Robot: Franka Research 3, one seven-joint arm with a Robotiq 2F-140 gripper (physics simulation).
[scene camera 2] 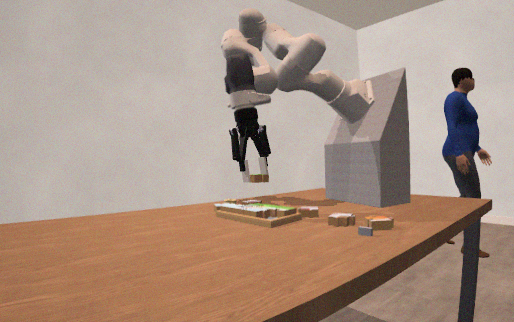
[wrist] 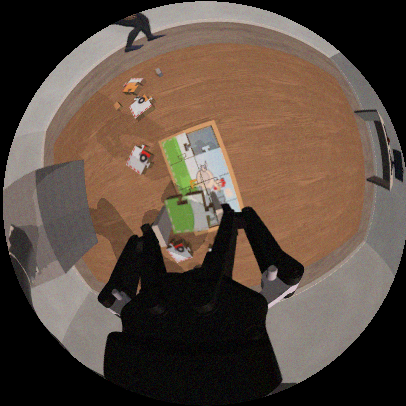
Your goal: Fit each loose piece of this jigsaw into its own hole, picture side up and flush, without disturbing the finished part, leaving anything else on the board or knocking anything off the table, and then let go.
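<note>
My gripper is shut on a green-and-pale jigsaw piece, held picture side up well above the table. In the wrist view the piece overlaps the near end of the wooden-rimmed board and hides part of it. The finished part shows green, pale blue and an animal picture. A grey open hole shows at the board's far corner. Loose pieces lie on the table: a red-and-white one, a white one with a wheel, an orange one, and another red-and-white one near the fingers.
A small grey block lies near the orange piece. A small orange block lies near the wheel piece. The grey robot pedestal stands at the table. A person stands beyond the table's edge.
</note>
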